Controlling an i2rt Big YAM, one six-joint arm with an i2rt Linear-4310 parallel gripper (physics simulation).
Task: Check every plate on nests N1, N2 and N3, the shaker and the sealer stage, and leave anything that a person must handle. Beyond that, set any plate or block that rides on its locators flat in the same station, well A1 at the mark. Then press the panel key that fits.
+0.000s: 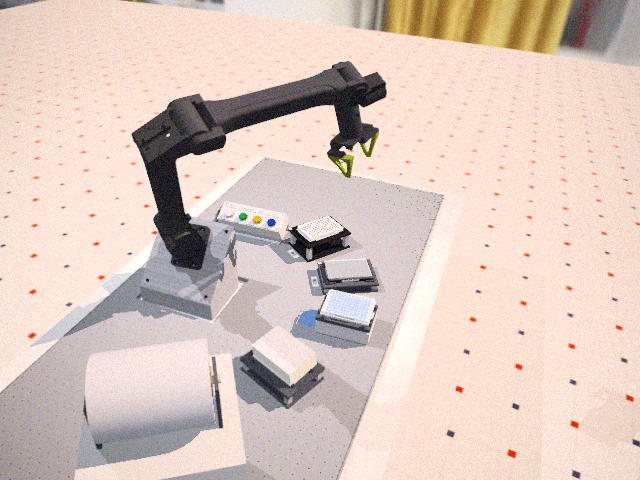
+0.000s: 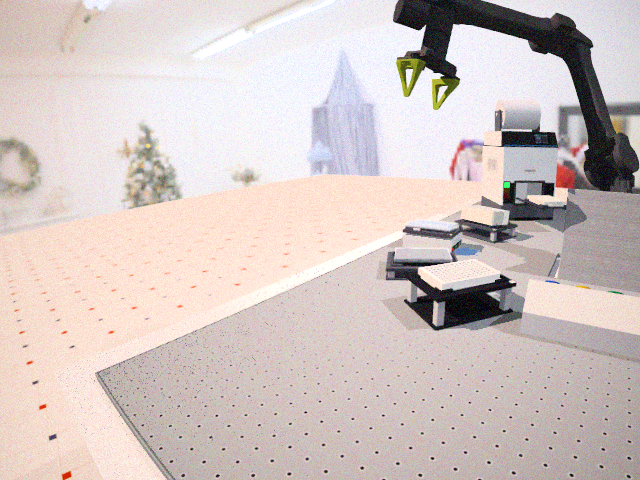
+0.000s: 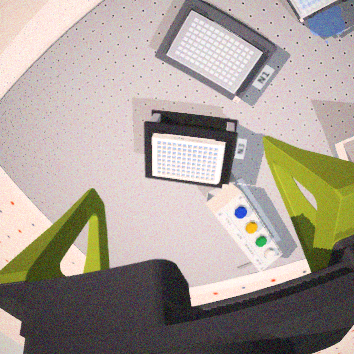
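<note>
My gripper (image 1: 359, 166) (image 2: 422, 102) (image 3: 178, 171) is open and empty, high above the raised black nest N3 (image 1: 310, 253) (image 2: 438, 312). N3 bears a white well plate (image 1: 320, 228) (image 2: 459, 273) (image 3: 187, 160); its exact seating is unclear. Grey nest N1 (image 3: 230, 26) bears a pale plate (image 1: 348, 269) (image 2: 422, 254) (image 3: 215, 52). A blue-tinted plate (image 1: 348, 307) (image 2: 431, 225) lies on the shaker (image 1: 341, 330) (image 2: 421, 240). A thick cream block (image 1: 284, 356) (image 2: 483, 215) sits on another nest, its label hidden. A pale plate (image 2: 547, 199) is at the sealer stage.
The panel (image 2: 578, 304) (image 3: 227, 200) beside N3 has white, green (image 1: 242, 216) (image 3: 261, 241), yellow (image 1: 256, 219) (image 3: 251, 227) and blue (image 1: 271, 222) (image 3: 240, 212) keys. The sealer (image 2: 527, 165), with a green light and a large white roll (image 1: 149, 392) (image 2: 519, 114), stands beyond the block.
</note>
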